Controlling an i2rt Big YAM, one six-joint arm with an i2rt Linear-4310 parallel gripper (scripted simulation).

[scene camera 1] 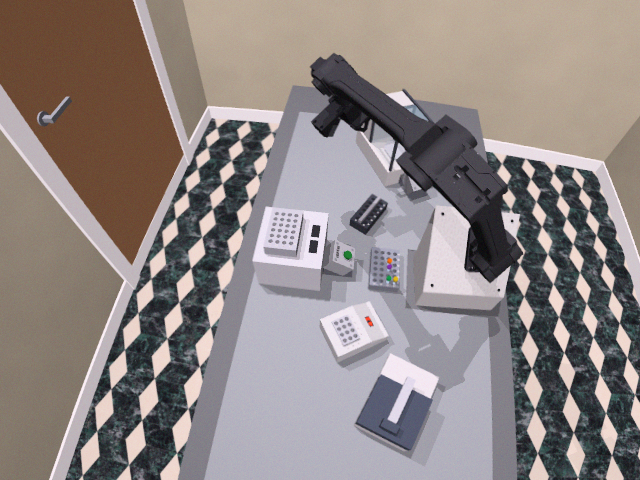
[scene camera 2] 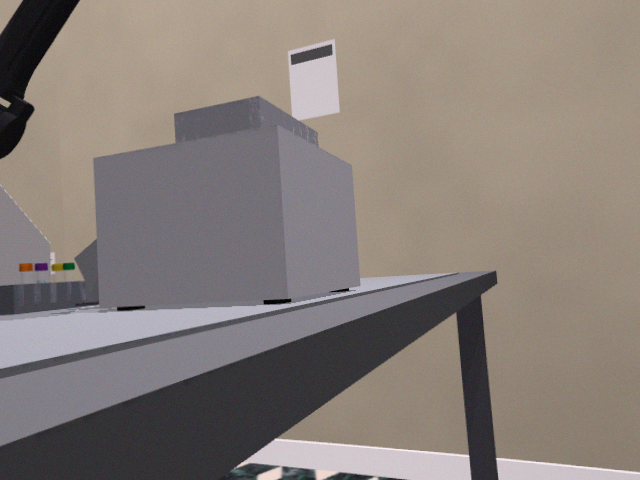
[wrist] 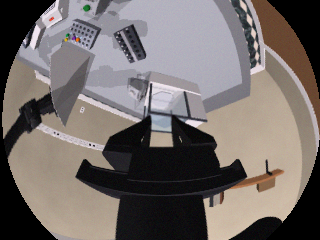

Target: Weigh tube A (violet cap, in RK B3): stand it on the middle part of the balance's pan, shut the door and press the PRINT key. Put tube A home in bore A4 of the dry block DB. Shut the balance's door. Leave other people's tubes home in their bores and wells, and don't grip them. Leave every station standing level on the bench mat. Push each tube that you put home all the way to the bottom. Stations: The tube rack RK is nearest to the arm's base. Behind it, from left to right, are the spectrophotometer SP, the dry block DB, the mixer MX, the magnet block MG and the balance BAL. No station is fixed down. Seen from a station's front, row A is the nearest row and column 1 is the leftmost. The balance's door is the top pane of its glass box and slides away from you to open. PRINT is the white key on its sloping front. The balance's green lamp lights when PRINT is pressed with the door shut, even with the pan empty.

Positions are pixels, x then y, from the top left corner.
A balance BAL [scene camera 1: 376, 144]: 1.34 m from the lens. A dry block DB [scene camera 1: 368, 330] is 1.00 m from the lens. A black magnet block MG [scene camera 1: 364, 223]: 1.20 m from the lens. The marked spots on the dry block DB and the black magnet block MG are 0.36 m apart.
